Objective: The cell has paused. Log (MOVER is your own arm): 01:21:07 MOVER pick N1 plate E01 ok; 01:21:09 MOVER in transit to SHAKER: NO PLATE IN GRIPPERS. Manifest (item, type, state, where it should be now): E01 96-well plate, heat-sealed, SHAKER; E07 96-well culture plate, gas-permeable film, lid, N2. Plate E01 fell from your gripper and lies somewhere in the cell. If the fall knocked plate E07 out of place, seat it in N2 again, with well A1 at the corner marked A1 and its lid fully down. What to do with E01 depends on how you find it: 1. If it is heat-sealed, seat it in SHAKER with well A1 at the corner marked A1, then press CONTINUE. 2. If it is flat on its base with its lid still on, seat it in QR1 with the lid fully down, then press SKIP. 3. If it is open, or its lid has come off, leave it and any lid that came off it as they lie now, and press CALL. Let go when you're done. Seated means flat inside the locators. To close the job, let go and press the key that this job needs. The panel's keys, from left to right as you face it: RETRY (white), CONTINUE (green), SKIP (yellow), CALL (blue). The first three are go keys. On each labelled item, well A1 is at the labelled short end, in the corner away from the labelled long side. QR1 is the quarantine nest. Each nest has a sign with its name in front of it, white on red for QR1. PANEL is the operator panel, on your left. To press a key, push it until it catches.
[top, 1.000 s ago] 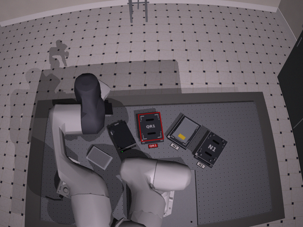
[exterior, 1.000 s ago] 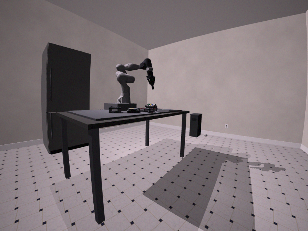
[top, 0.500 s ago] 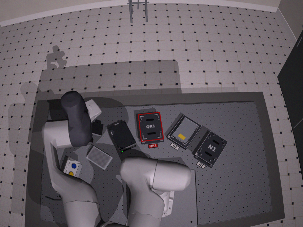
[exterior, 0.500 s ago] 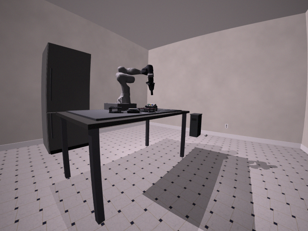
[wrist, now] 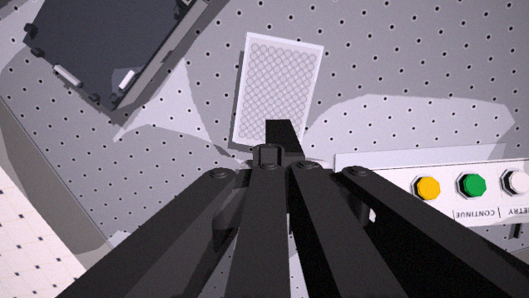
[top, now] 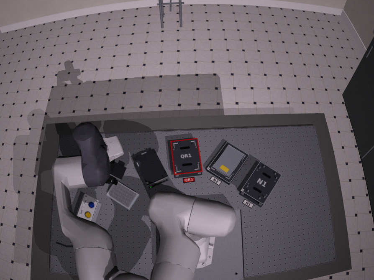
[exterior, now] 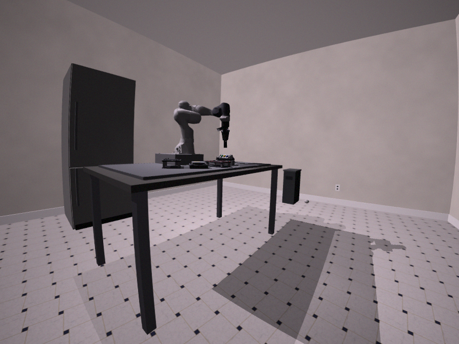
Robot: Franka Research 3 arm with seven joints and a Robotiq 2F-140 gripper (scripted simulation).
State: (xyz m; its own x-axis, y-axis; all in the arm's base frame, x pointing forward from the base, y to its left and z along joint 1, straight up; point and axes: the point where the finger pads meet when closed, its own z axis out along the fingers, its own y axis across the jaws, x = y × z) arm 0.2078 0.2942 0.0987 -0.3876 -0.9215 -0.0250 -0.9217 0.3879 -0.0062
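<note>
The plate E01 lies 180 mm below my hand. The rest, counted from my hand: blue key: 130 mm to the left, 120 mm below, 70 mm behind; yellow key: 140 mm to the left, 120 mm below, 120 mm behind; green continue key: 170 mm behind, 160 mm to the left, 120 mm below.
</note>
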